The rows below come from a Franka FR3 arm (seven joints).
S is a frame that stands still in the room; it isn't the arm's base.
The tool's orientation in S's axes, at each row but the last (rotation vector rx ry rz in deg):
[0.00 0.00 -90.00]
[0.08 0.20 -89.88]
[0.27 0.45 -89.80]
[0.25 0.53 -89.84]
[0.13 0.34 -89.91]
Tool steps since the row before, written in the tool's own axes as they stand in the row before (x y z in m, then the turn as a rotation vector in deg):
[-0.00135 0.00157 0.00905 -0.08 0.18 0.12]
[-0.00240 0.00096 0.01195 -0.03 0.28 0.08]
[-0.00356 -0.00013 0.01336 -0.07 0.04 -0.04]
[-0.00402 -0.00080 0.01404 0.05 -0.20 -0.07]
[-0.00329 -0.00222 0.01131 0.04 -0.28 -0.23]
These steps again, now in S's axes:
[0.00157 0.00135 0.00905 0.18 0.08 0.12]
[0.00097 0.00236 0.01196 0.28 0.03 0.08]
[-0.00012 0.00345 0.01339 0.04 0.07 -0.04]
[-0.00077 0.00390 0.01408 -0.20 -0.05 -0.07]
[-0.00220 0.00323 0.01133 -0.28 -0.04 -0.23]

